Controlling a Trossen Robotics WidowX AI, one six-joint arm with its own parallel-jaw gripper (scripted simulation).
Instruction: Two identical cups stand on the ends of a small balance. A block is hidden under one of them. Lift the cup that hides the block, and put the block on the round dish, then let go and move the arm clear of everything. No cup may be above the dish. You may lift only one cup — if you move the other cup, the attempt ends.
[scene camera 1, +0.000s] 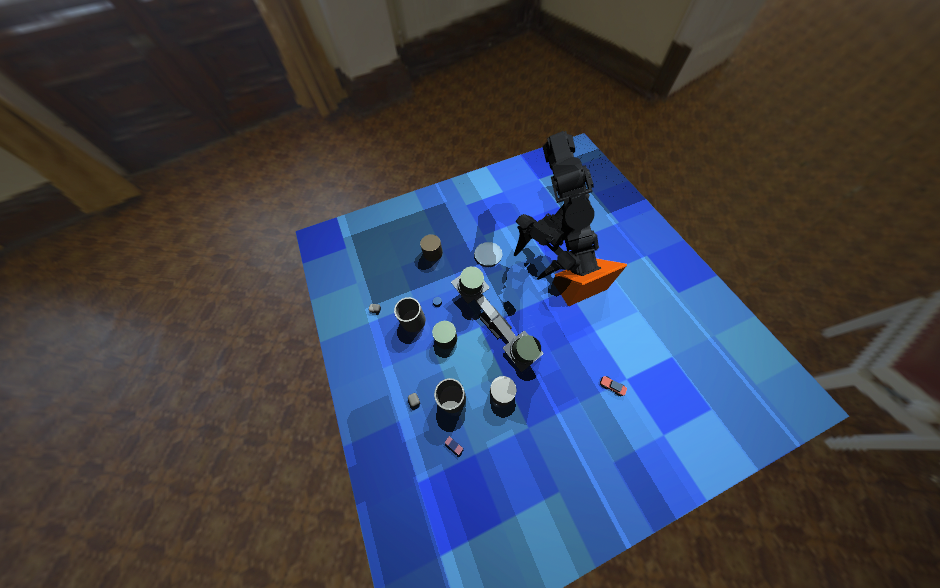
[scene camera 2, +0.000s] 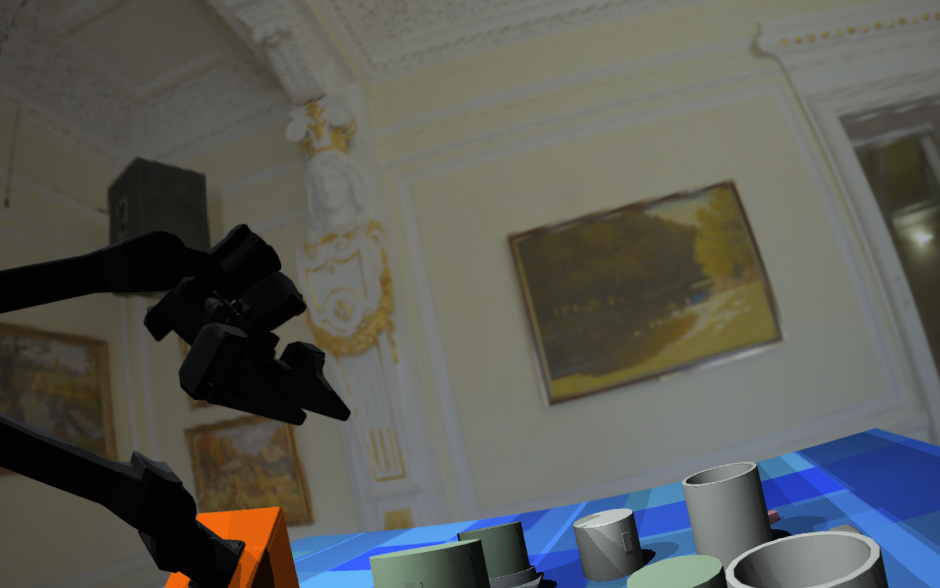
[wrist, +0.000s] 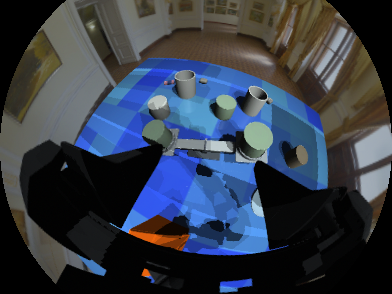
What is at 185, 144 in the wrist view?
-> A balance.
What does my gripper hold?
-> Nothing.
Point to my gripper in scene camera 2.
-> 327, 418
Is my gripper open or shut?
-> Open.
